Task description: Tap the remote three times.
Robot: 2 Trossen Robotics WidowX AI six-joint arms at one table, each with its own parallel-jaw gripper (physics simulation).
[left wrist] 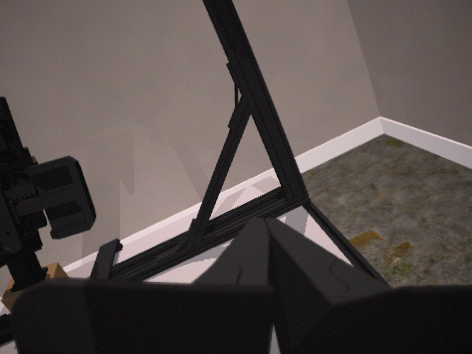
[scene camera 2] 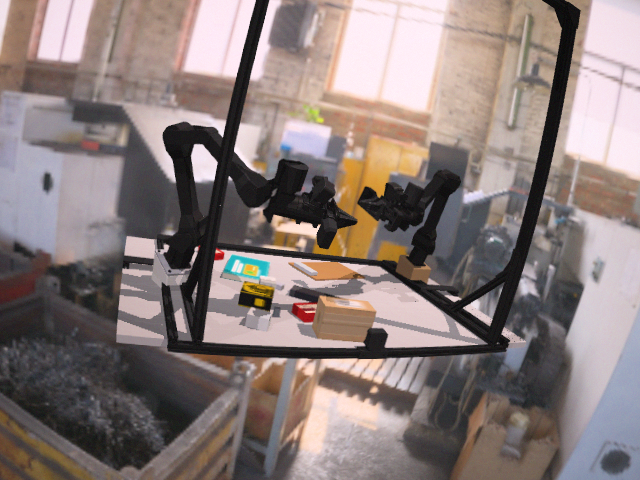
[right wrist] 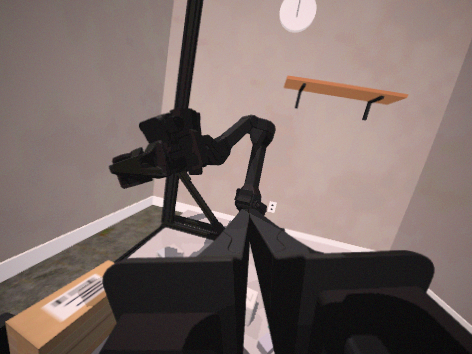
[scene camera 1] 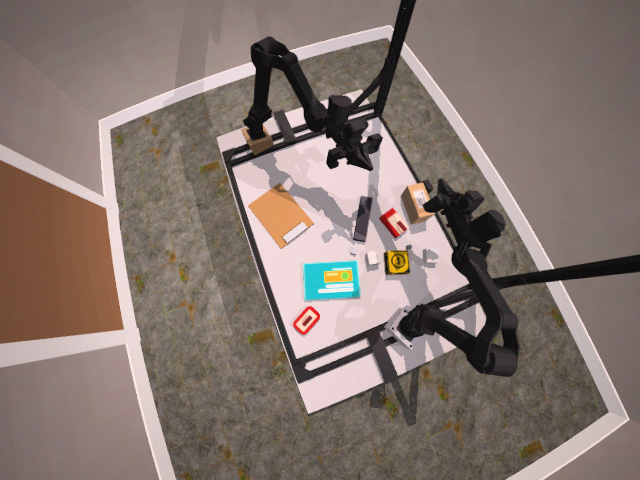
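The dark, long, flat remote (scene camera 1: 362, 219) (scene camera 2: 310, 293) lies on the white table, left of a red box in scene camera 1. It does not show in the wrist views. My left gripper (scene camera 1: 440, 182) (scene camera 2: 355, 221) (left wrist: 262, 231) is shut and empty, high above the table, near the cardboard box in scene camera 1. My right gripper (scene camera 1: 370, 167) (scene camera 2: 360, 202) (right wrist: 247, 215) is shut and empty, raised above the table beyond the remote's upper end in scene camera 1. Neither gripper touches the remote.
The cardboard box (scene camera 1: 417, 202) (scene camera 2: 343, 317) (right wrist: 55, 320) stands near the table edge. The red box (scene camera 1: 393, 223) (scene camera 2: 304, 311) and yellow-black box (scene camera 1: 397, 262) (scene camera 2: 256, 296) stand nearby. Small white blocks, a teal book (scene camera 1: 315, 281) and an orange clipboard (scene camera 1: 273, 211) lie around.
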